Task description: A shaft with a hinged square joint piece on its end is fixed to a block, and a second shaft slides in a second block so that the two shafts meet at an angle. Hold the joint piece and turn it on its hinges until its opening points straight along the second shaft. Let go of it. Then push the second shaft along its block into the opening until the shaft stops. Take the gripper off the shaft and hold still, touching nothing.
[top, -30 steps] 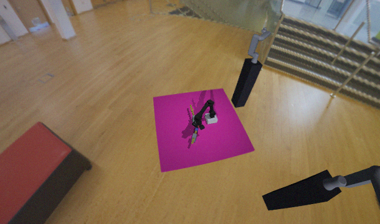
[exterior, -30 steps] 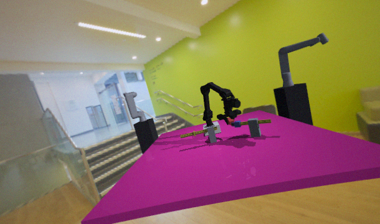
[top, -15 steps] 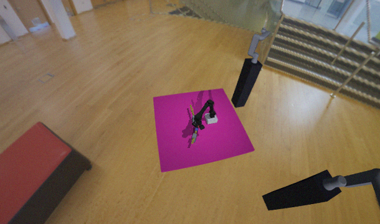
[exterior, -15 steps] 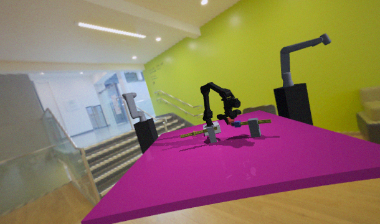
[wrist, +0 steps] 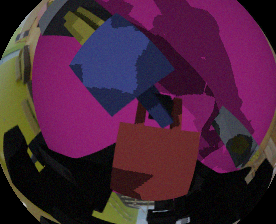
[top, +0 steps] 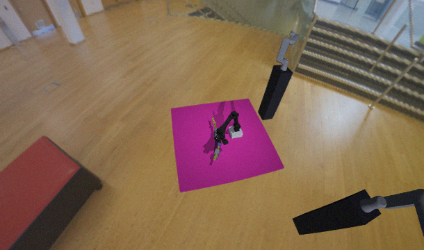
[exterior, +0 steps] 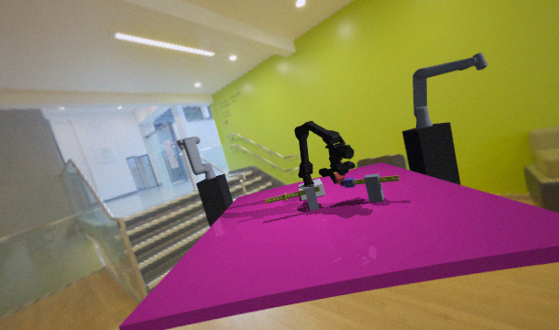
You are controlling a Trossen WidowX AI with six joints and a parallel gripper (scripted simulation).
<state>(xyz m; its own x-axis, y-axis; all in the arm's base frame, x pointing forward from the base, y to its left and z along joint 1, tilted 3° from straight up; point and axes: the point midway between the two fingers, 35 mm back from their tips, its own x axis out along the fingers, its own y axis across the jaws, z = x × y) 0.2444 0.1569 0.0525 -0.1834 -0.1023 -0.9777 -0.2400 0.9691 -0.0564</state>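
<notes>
Now: the dark red square joint piece 2 cm ahead of my gripper tip and 3 cm above it.
</notes>
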